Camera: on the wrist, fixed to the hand. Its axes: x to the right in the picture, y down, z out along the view.
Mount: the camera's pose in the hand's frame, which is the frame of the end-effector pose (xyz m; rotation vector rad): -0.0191 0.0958 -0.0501 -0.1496 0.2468 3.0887
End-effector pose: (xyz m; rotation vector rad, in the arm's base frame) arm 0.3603 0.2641 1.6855 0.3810 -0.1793 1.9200
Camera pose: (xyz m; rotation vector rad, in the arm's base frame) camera 0.2690 0.2267 1.6373 0.3533 0.3390 -1.2456
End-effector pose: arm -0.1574 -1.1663 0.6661 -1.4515 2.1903 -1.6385
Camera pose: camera -0.2344 -1.1167 0.6056 1.8205 1.2564 0.0217
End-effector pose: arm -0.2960 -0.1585 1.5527 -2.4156 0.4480 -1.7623
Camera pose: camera -0.3647 -0.2397 1.5256 0.4176 1.9803 -0.0216
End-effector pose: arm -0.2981 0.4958 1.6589 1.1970 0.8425 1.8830
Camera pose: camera -0.3615 0.4237 1.7121 -0.5728 1.0226 -0.9592
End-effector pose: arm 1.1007 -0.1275 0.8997 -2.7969 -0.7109 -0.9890
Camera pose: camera 1.1027 -0.2318 0.9338 -0.6012 2.4619 -0.1201
